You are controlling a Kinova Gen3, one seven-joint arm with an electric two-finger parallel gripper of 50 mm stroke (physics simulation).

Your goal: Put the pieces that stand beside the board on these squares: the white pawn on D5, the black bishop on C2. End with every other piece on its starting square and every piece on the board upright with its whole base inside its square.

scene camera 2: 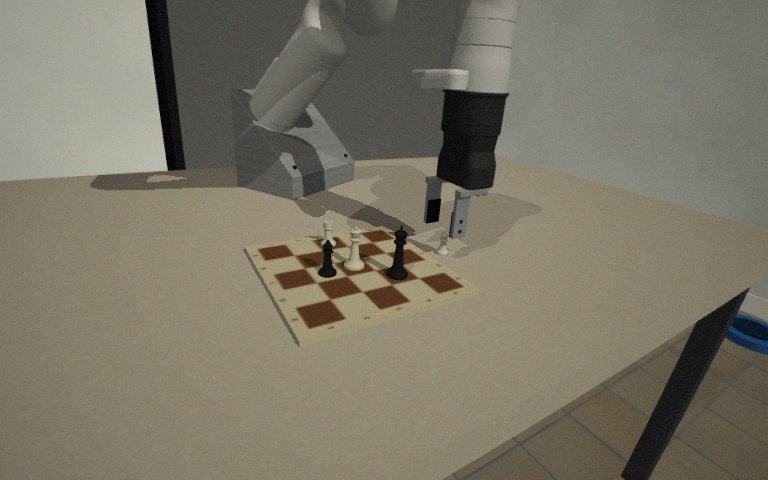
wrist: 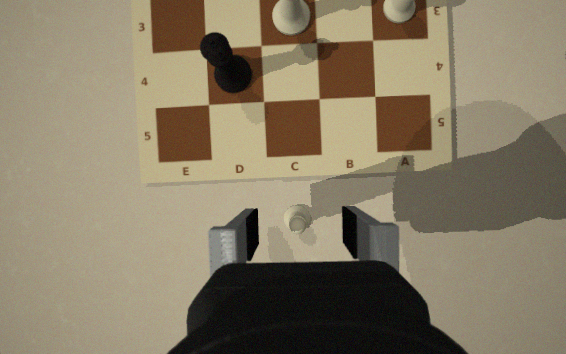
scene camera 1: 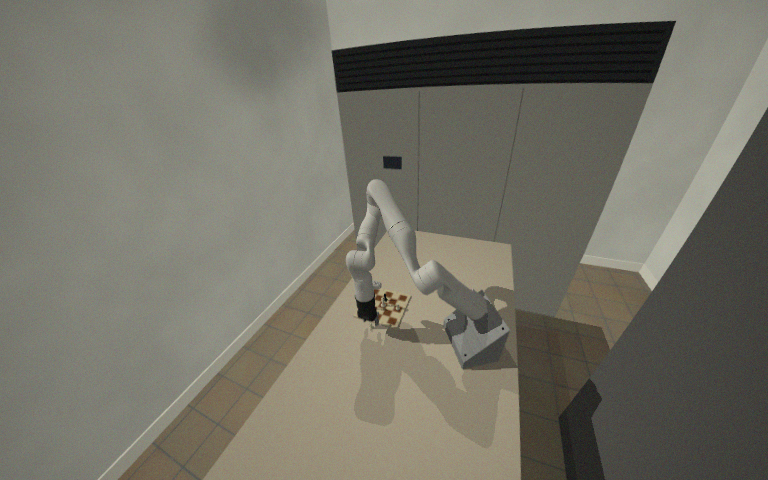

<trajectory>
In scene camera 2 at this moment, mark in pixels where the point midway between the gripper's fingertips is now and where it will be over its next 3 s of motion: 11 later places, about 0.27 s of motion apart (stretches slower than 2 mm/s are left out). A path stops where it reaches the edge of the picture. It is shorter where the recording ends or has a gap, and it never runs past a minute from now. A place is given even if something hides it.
My gripper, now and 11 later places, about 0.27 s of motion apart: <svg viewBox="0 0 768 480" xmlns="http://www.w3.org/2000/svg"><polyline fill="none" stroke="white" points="443,228 437,243 440,247 440,247 442,245 449,224 442,213 426,226 425,235 419,261 421,262 421,262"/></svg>
</trajectory>
